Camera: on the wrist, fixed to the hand. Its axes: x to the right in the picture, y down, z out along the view.
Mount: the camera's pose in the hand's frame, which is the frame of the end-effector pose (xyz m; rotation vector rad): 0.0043 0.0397 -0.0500 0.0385 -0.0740 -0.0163
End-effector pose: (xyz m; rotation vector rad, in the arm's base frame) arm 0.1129 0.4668 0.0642 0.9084 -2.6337 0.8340
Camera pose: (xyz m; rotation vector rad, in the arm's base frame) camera 0.0864 0.5195 0.0889 0.9876 -2.6777 0.8661
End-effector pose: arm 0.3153 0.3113 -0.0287 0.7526 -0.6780 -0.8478
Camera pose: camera 0.3720 0.3406 -0.0239 0.7651 -0.7567 -0.8830
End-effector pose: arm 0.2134 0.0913 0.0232 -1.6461 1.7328 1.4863
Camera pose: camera 0.1978 0.0397 0.0576 -1.5624 1.6941 1.4781
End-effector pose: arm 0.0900 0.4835 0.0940 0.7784 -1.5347 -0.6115
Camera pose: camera 0.1345 0.5083 0.1327 0.8059 -1.6132 -0.6304
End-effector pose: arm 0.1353 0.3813 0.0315 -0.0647 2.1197 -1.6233
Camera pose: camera 0.1216 0.4369 0.0030 -0.1280 2.0368 -1.6449
